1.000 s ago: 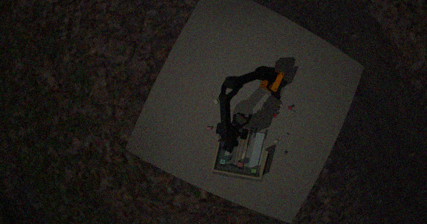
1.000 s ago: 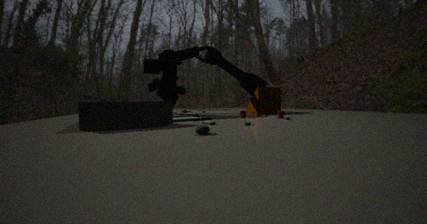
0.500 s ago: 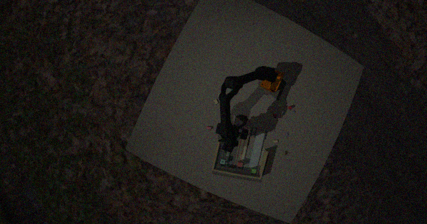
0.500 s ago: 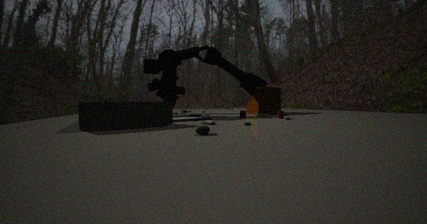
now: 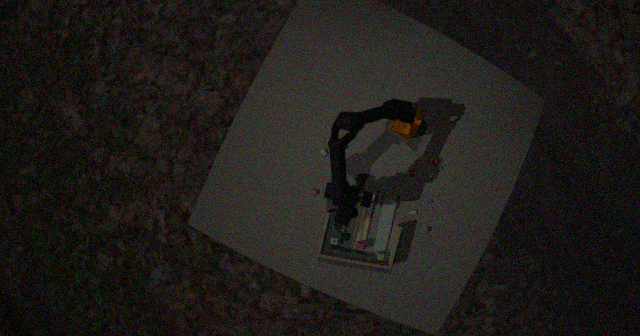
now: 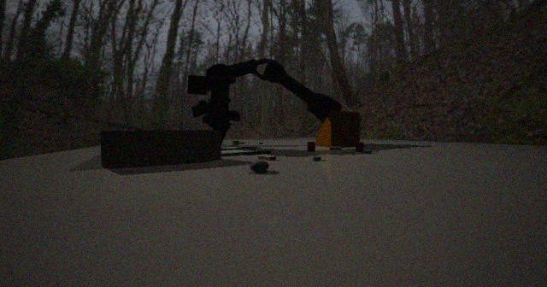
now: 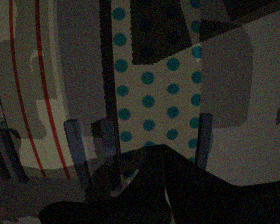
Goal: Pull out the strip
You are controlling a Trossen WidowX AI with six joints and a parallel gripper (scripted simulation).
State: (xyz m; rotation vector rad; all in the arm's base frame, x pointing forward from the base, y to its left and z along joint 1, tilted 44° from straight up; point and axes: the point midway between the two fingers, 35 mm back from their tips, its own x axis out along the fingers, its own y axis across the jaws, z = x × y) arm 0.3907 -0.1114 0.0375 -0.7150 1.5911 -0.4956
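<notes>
Now: gripper tip 8 cm short of the red-lined strip and 11 cm to the right of it. Round my gripper tip: grey pebble 2 cm ahead, 40 cm to the left.
</notes>
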